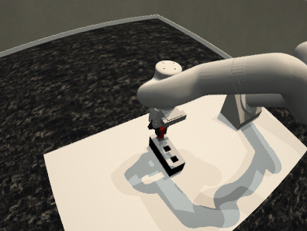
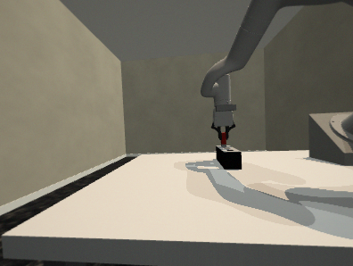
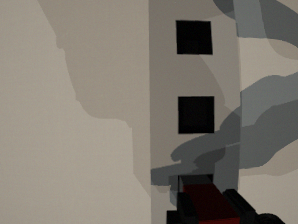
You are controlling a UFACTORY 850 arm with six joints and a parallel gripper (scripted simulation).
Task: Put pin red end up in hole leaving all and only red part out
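Right now my hand is 10 mm above the pin. Also, from my hand: black block: 90 mm below, 60 mm to the left, 10 mm ahead.
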